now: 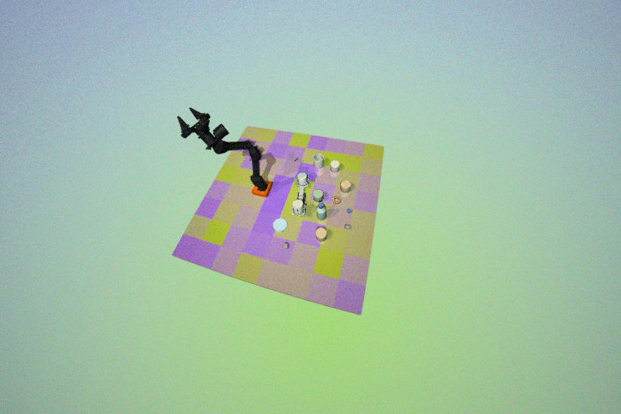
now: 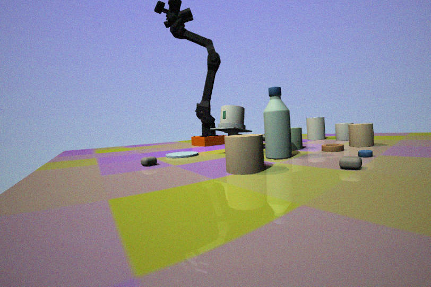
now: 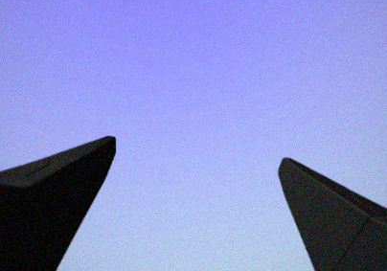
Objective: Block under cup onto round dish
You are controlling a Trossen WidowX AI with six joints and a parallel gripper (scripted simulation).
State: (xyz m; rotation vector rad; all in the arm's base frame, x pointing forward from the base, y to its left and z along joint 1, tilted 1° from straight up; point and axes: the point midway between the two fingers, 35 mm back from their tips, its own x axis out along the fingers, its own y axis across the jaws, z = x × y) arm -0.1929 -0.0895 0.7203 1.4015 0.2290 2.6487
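Right now my gripper tip is 75 cm above the block, 49 cm short of it and 18 cm to the right of it. The rest, counted from my gripper tip: pale blue round dish (79 cm below, 42 cm ahead, 18 cm to the right); then grey bottle (69 cm ahead, 68 cm below, 6 cm to the right); then balance (75 cm below, 52 cm ahead, 5 cm to the left).
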